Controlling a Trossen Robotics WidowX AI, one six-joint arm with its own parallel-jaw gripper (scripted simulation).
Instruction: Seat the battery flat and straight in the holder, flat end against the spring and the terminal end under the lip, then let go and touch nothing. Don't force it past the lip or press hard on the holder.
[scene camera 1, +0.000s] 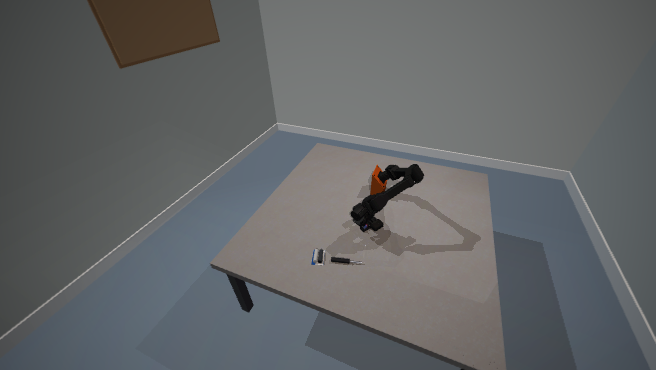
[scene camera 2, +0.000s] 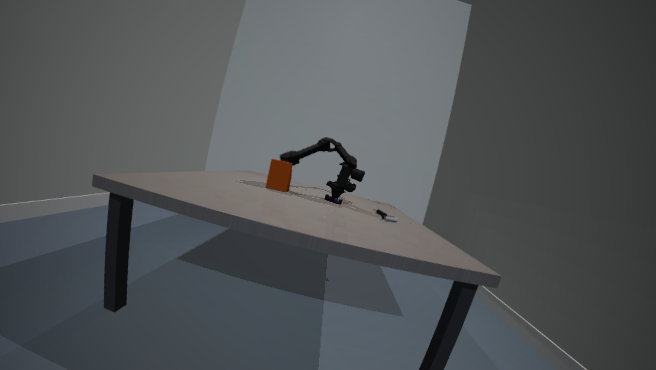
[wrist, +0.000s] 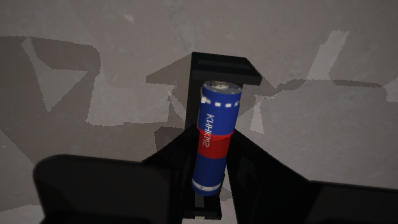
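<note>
Wrist view: battery (wrist: 217, 117), my gripper (wrist: 212, 133).
</note>
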